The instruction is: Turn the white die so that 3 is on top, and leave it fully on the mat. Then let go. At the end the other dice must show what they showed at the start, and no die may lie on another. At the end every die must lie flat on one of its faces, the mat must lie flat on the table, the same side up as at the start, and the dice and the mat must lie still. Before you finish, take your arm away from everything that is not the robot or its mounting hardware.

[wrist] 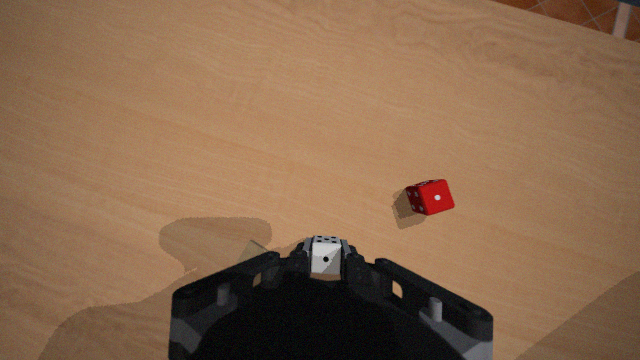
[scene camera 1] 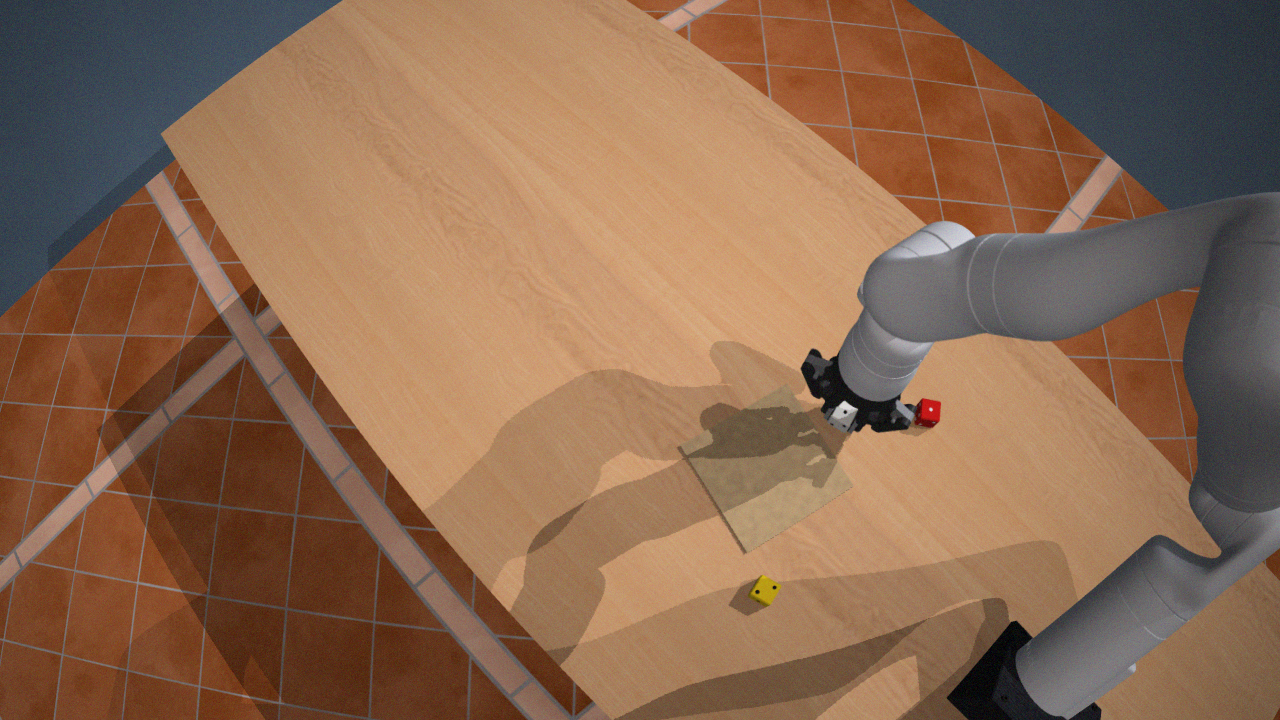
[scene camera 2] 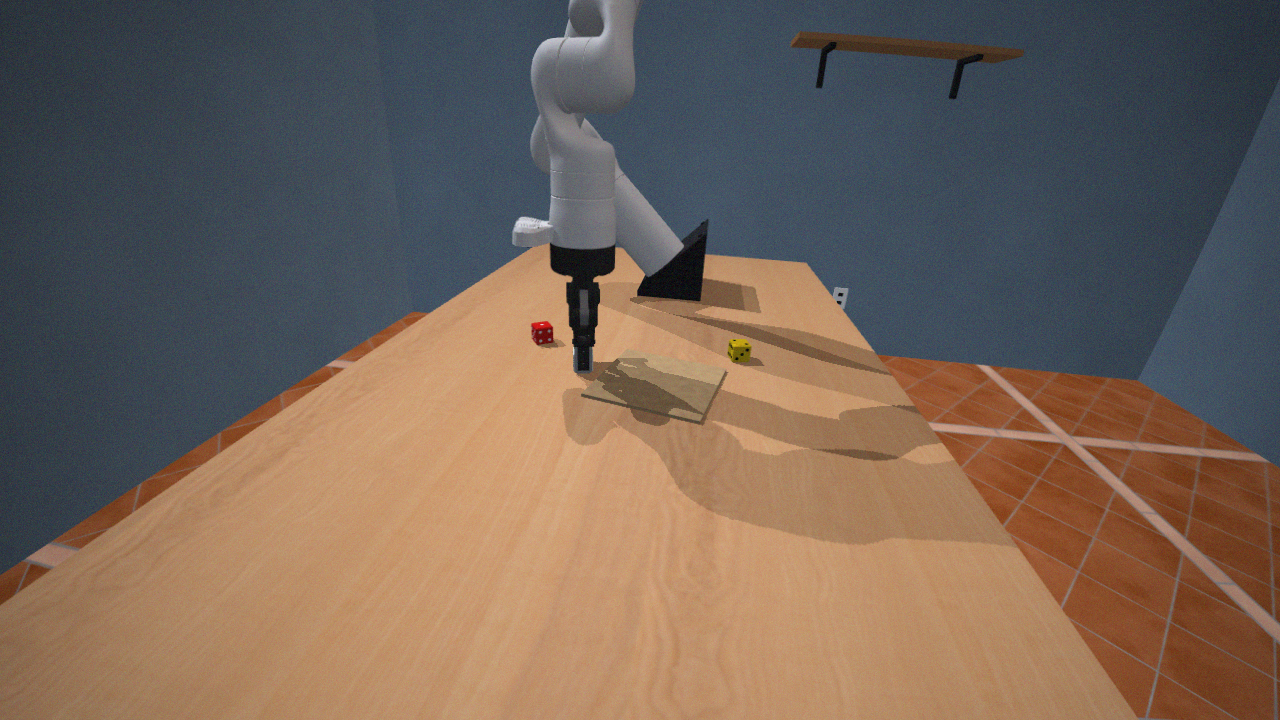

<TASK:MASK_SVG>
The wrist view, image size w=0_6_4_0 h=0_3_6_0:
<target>gripper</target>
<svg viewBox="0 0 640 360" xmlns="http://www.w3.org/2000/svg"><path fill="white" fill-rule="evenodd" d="M172 294L168 348L169 360L493 360L494 318L487 310L389 259L376 258L375 264L365 262L364 256L358 254L356 248L353 245L348 245L347 240L340 239L341 280L325 281L310 278L313 238L307 237L305 242L297 244L296 249L290 252L289 257L280 258L280 253L275 251L265 252L182 286ZM393 281L400 285L402 298L393 293ZM261 273L261 283L253 286L255 276Z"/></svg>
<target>white die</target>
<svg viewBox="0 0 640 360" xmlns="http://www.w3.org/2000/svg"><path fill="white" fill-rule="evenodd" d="M315 235L312 242L311 272L339 275L341 260L340 238L338 236Z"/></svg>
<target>red die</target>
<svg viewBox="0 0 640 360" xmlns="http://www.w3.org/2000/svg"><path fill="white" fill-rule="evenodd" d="M447 181L445 179L427 180L406 187L405 190L412 211L429 216L454 208L455 204Z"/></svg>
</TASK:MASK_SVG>
